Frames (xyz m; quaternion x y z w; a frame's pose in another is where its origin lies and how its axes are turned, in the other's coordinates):
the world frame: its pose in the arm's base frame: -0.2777 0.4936 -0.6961 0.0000 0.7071 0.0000 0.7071
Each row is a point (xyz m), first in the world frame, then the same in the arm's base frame.
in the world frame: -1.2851 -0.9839 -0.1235
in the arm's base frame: -0.4012 -0.4903 0.5890
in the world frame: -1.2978 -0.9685 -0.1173
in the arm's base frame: -0.3950 -0.4749 0.6017
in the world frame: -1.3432 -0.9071 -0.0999
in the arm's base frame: -0.3776 -0.4135 0.6471
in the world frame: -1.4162 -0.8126 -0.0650
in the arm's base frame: -0.3427 -0.3190 0.7201
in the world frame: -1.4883 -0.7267 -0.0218
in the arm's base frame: -0.2995 -0.2331 0.7922
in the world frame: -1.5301 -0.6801 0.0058
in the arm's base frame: -0.2719 -0.1865 0.8340
